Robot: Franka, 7 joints.
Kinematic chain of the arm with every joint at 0, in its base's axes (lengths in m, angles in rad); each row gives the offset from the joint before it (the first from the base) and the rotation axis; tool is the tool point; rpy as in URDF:
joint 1: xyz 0 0 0.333 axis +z
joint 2: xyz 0 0 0 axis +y
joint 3: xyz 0 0 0.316 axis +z
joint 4: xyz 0.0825 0 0 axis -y
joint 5: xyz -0.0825 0 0.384 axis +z
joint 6: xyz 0 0 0 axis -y
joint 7: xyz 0.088 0 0 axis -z
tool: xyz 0 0 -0.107 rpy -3.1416 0 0
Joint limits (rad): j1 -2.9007..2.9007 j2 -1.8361..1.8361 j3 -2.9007..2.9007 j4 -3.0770..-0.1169 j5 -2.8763..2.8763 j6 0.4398..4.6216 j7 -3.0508..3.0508
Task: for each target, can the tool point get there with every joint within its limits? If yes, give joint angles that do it. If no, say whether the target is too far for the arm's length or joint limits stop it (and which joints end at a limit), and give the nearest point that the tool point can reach.
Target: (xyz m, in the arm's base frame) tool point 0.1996 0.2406 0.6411
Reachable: yes | joints -0.2590 -0.8872 0.3937 -2.3929 -1.5524 4.0261 0.0564
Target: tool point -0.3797 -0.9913 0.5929
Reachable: no: too far | nearest point -0.2981 -0.7782 0.5370 | short by 0.235 m
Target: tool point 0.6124 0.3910 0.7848
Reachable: yes | joints 0.8645 1.0133 -1.6451 -0.4053 -2.3952 2.4535 -2.3774
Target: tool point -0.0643 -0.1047 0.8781
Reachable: yes | joints 1.4451 -1.5501 0.1905 -2.0168 -0.7405 1.8499 1.1286
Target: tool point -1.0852 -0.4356 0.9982
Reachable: no: too far | nearest point -0.6920 -0.2778 0.7572 | short by 0.487 m
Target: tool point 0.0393 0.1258 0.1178
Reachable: yes | joints 1.6969 0.5421 -0.3354 -2.7664 0.1595 1.4487 2.1504
